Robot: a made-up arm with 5 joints. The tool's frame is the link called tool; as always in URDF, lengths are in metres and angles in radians. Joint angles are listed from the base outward.
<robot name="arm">
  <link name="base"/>
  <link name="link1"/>
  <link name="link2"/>
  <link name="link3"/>
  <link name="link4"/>
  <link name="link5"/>
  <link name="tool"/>
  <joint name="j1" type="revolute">
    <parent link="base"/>
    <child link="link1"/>
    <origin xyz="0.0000 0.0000 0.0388" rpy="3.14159 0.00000 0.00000"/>
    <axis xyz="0 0 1"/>
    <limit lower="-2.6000" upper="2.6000"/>
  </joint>
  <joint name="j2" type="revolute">
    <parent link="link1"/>
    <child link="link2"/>
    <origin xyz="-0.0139 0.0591 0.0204" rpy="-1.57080 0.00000 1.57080"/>
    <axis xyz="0 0 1"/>
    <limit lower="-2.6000" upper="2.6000"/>
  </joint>
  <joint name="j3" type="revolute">
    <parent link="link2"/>
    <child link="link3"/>
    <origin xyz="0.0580 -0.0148 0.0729" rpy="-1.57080 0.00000 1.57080"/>
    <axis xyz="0 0 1"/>
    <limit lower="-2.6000" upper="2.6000"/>
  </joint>
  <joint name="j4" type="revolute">
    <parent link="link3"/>
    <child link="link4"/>
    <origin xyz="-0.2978 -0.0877 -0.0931" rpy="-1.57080 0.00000 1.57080"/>
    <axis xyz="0 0 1"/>
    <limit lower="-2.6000" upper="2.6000"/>
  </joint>
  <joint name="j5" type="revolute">
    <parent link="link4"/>
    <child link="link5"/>
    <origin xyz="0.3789 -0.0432 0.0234" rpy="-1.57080 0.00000 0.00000"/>
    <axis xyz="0 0 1"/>
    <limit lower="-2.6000" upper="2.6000"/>
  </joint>
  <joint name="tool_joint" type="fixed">
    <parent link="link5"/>
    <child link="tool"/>
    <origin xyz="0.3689 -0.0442 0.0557" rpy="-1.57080 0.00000 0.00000"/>
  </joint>
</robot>
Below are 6 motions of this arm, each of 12 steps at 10 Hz.
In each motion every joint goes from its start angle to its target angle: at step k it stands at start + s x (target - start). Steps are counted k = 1, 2, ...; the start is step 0. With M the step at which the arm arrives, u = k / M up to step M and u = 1 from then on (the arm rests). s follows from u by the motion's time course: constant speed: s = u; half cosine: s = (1 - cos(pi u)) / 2; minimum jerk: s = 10 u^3 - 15 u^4 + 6 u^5.
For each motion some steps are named. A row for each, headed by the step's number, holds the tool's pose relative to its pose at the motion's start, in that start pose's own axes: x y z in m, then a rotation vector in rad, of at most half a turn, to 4 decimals.
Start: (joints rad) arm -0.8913 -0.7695 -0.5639 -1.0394 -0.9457
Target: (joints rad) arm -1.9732 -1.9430 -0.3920 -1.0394 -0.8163
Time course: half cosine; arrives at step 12
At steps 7, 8, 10, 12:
7: -0.2184 0.3801 0.3997 0.7054 -0.3622 0.7483
8: -0.2840 0.3921 0.4704 0.8747 -0.3840 0.8722
10: -0.3696 0.3731 0.5661 1.1492 -0.3836 1.0379
12: -0.3938 0.3569 0.5968 1.2544 -0.3727 1.0903

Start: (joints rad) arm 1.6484 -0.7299 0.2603 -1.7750 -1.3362
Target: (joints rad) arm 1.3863 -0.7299 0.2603 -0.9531 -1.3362
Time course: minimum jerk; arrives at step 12
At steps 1, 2, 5, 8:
1: -0.0002 -0.0009 -0.0002 0.0033 0.0001 0.0001
2: -0.0016 -0.0061 -0.0019 0.0234 0.0006 0.0010
5: -0.0130 -0.0591 -0.0289 0.2277 0.0137 0.0090
8: -0.0236 -0.1281 -0.0998 0.5165 0.0566 0.0139

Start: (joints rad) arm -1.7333 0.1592 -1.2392 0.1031 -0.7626
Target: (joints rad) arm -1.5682 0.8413 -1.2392 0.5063 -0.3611
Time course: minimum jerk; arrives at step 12
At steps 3, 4, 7, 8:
3: 0.0033 -0.0145 0.0295 -0.0419 -0.0431 -0.0119
4: 0.0059 -0.0269 0.0610 -0.0855 -0.0877 -0.0221
7: 0.0085 -0.0481 0.2006 -0.2704 -0.2771 -0.0412
8: 0.0070 -0.0441 0.2444 -0.3280 -0.3361 -0.0390

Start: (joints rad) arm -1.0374 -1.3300 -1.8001 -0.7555 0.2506
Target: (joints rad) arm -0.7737 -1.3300 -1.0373 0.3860 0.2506
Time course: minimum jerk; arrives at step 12
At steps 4, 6, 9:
4: -0.0650 -0.1530 -0.0433 -0.0078 0.0935 -0.2430
6: -0.2320 -0.3394 -0.0907 -0.0553 0.2434 -0.5705
9: -0.5651 -0.5101 -0.0774 -0.1952 0.4747 -0.9938

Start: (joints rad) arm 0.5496 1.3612 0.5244 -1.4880 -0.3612
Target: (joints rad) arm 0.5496 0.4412 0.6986 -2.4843 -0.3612
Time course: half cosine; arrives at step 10
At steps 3, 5, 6, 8, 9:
3: -0.0016 0.2220 0.1082 -0.0764 -0.1637 0.2948
5: -0.1358 0.5069 0.2109 -0.2419 -0.4050 0.6985
6: -0.2509 0.6251 0.2238 -0.3556 -0.5341 0.9003
8: -0.4618 0.7517 0.1727 -0.5798 -0.7435 1.2064
9: -0.5202 0.7717 0.1423 -0.6528 -0.8027 1.2878

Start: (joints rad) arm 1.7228 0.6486 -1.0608 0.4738 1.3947
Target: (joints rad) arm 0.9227 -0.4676 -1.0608 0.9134 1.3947
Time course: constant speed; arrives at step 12
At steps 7, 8, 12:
7: -0.3819 -0.1822 0.0869 -0.4560 0.2778 -0.7649
8: -0.4500 -0.1712 0.1104 -0.5106 0.3557 -0.8602
12: -0.6845 -0.0416 0.2434 -0.6947 0.7577 -1.1733

